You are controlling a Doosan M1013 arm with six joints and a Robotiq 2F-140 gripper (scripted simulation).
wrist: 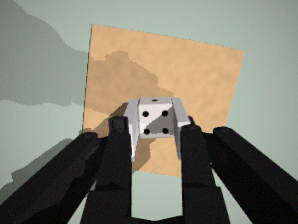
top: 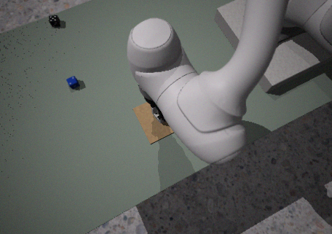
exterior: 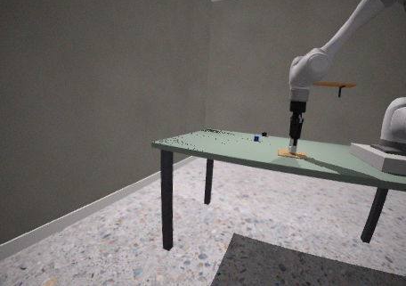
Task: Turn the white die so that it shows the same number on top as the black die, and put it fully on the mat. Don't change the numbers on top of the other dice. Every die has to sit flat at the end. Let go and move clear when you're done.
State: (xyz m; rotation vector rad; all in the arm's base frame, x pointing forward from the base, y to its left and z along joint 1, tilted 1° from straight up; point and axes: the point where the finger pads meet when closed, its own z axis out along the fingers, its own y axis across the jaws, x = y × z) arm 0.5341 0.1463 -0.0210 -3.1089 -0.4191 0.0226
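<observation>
Right now my hand is 20 mm above the white die. Round my hand: brown mat 50 mm below; then blue die 240 mm to the right, 230 mm ahead, 30 mm below; then black die 510 mm to the right, 210 mm ahead, 30 mm below.
</observation>
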